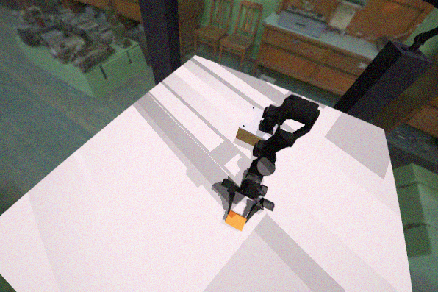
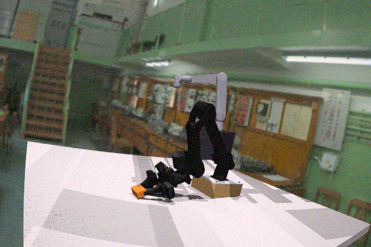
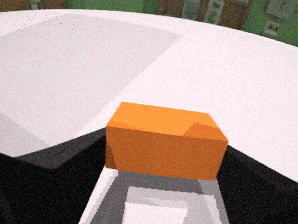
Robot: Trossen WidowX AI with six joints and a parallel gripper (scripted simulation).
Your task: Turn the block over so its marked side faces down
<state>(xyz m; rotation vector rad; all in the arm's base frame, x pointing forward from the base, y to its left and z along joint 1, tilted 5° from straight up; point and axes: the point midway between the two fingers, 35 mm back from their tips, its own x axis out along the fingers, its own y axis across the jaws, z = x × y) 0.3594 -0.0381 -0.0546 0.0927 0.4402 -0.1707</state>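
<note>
Now: the orange block 10 mm below my gripper tip.
</note>
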